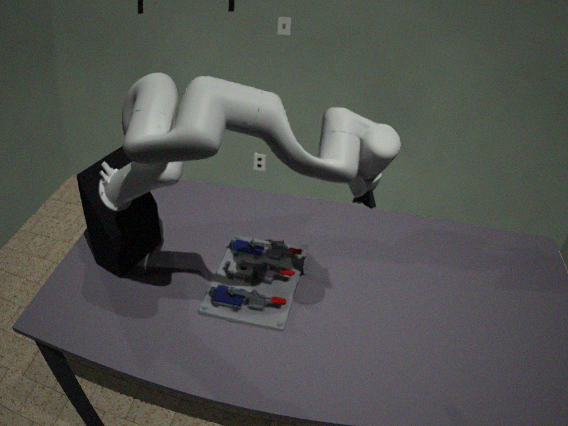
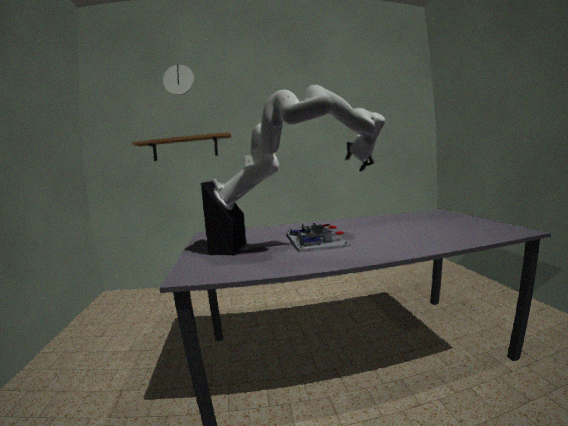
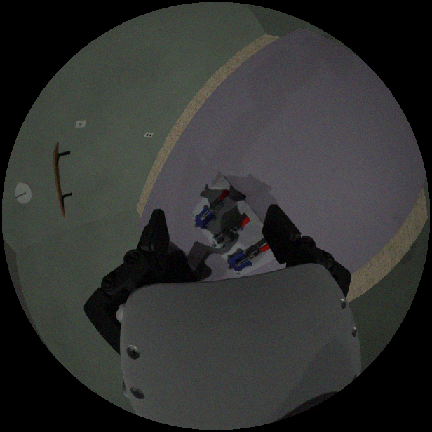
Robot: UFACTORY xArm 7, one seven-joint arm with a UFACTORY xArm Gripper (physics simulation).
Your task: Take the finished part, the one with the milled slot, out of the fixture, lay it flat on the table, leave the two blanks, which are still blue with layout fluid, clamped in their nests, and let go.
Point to a fixture plate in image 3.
At 235, 208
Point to a fixture plate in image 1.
284, 286
